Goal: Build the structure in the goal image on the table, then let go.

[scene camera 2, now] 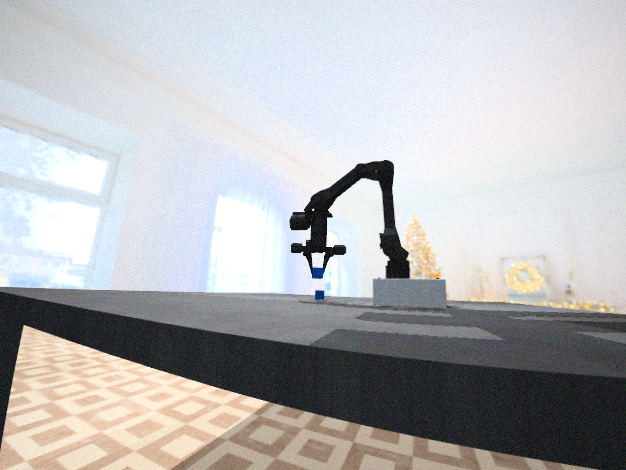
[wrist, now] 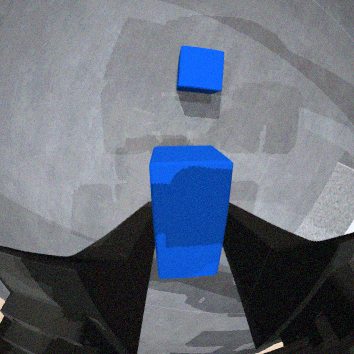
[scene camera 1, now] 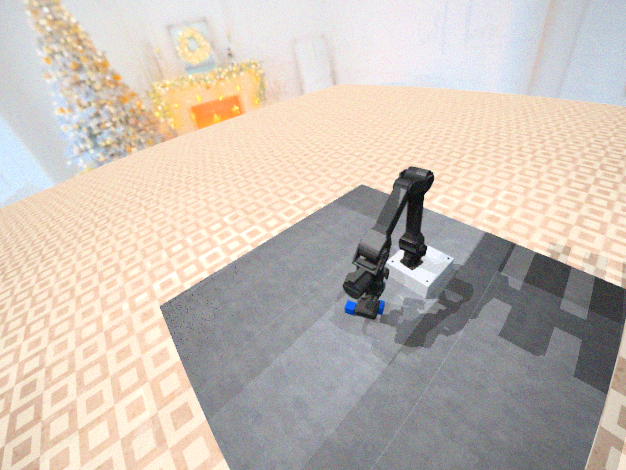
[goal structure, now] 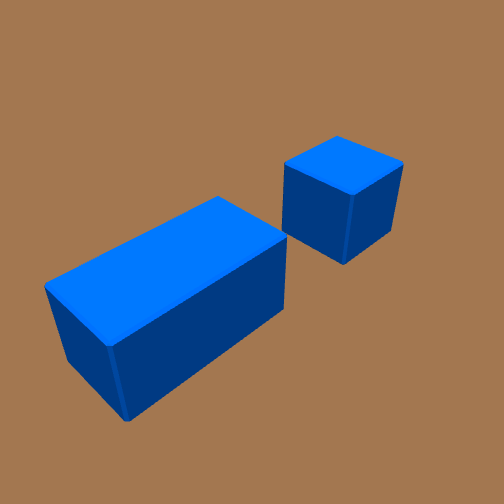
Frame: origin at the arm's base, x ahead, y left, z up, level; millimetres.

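Seen in the pictures: gripper, fingertip midpoint: (scene camera 2: 317,274) (wrist: 185,208); arm's base, link origin: (scene camera 2: 398,280) (scene camera 1: 411,261).
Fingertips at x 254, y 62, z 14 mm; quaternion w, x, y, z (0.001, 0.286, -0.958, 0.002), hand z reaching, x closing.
Pixels of each thing's top centre, then the offset from my fingertips to it. "spot": a spot on its surface instead. Level surfaces: height alone.
- long blue block, top centre: (wrist: 189,233) (scene camera 2: 317,268) 0 mm ahead, 1 mm left, 21 mm up
- end, surface spot: (scene camera 1: 380,307) spot: 5 mm back, 29 mm left, 21 mm up
- small blue cube, top centre: (wrist: 201,67) (scene camera 1: 350,305) (scene camera 2: 319,290) 32 mm ahead, 79 mm right, 52 mm down
- dark grey table, surface height: 85 mm down
My gripper (scene camera 2: 317,273) (wrist: 185,208) is shut on a long blue block (scene camera 2: 317,272) (wrist: 191,220) and holds it level above the table, its long side running between the fingers. In scene camera 1 the gripper body hides most of this block; what looks like one end (scene camera 1: 380,307) shows at its right. A small blue cube (scene camera 1: 349,307) (scene camera 2: 319,294) (wrist: 201,70) sits on the dark grey table (scene camera 1: 283,404) (scene camera 2: 202,316). It is apart from the held block and lower, beyond the block's far end in the wrist view.
The arm's white base box (scene camera 1: 427,270) (scene camera 2: 409,293) stands behind and right of the gripper in scene camera 1. Its edge (wrist: 332,205) shows at the right of the wrist view. Shadows of the arm fall across the table around the cube.
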